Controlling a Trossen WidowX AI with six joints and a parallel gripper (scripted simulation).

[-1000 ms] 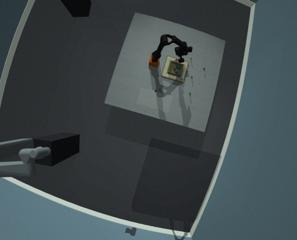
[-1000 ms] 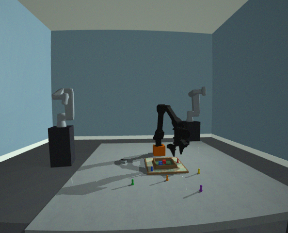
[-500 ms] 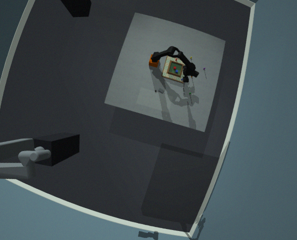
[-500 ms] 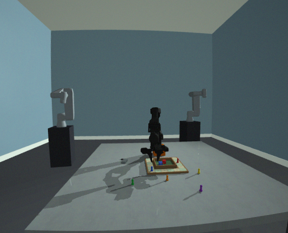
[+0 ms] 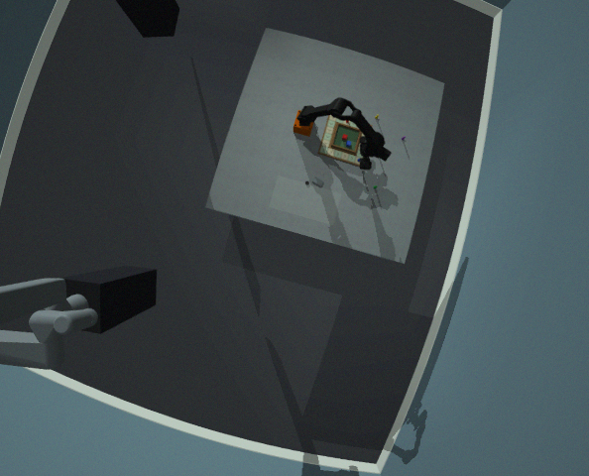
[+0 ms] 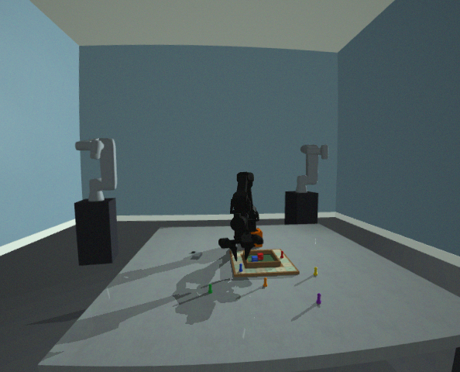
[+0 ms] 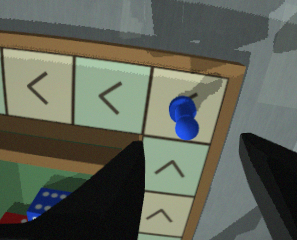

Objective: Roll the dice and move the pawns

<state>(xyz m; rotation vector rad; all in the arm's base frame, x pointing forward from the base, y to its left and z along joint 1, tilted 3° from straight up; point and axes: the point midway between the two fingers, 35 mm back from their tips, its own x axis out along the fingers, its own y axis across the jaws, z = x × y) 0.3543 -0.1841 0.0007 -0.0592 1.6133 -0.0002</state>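
My gripper tip is 30 mm above the blue pawn. Also, from my gripper tip: orange pawn 130 mm ahead, 60 mm to the left, 50 mm below; then green tray 90 mm behind, 130 mm to the left, 50 mm below; then blue die 70 mm behind, 90 mm to the left, 40 mm below.
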